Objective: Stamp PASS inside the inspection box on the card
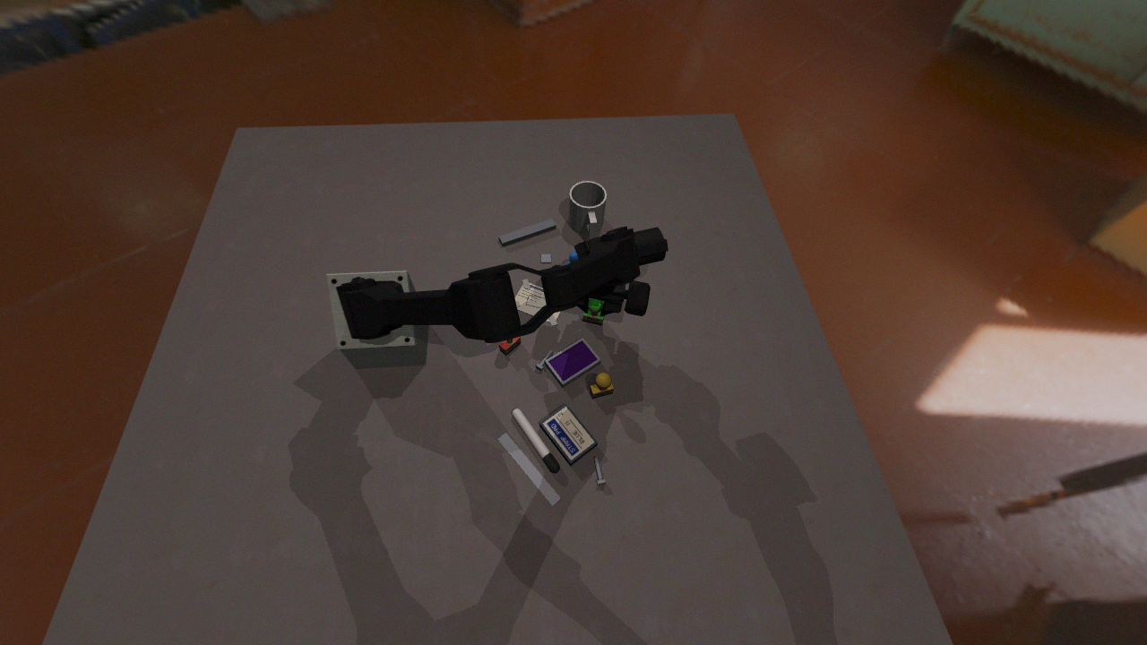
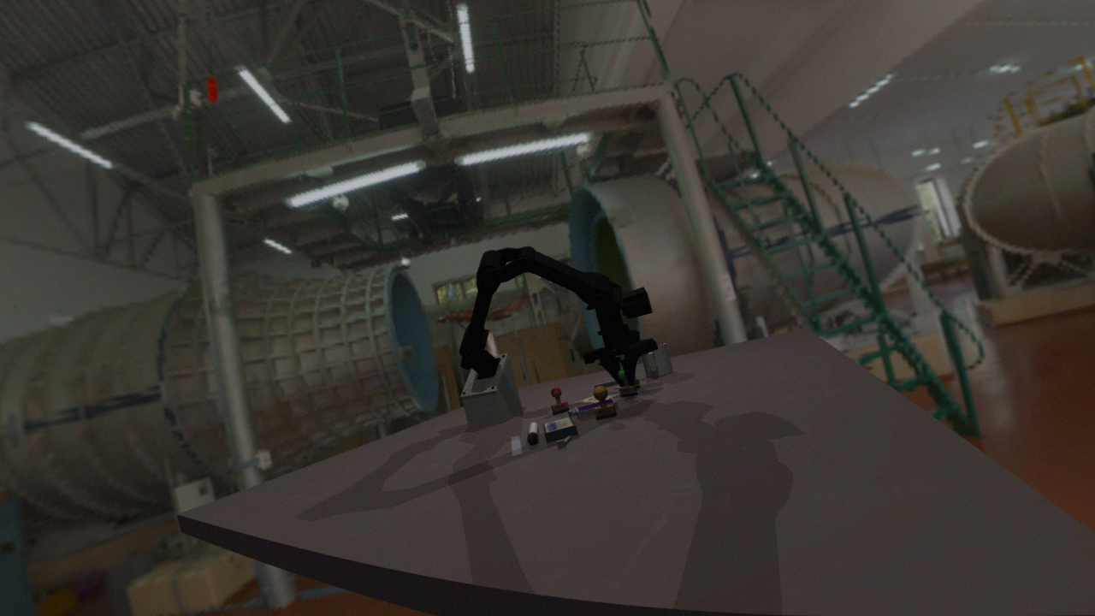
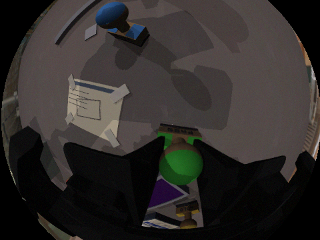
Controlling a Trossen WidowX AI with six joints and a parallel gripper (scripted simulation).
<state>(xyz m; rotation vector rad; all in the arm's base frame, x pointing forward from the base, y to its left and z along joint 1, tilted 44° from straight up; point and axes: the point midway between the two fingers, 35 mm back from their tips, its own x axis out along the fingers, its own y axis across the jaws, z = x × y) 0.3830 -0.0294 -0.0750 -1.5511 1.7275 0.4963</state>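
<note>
The green-knobbed stamp lies right at my gripper tip. Also, from my gripper tip: blue stamp: 12 cm to the left, 3 cm behind, 1 cm below; then white card: 11 cm behind, 5 cm to the left, 3 cm below; then purple ink pad: 10 cm to the right, 5 cm behind, 2 cm below.
</note>
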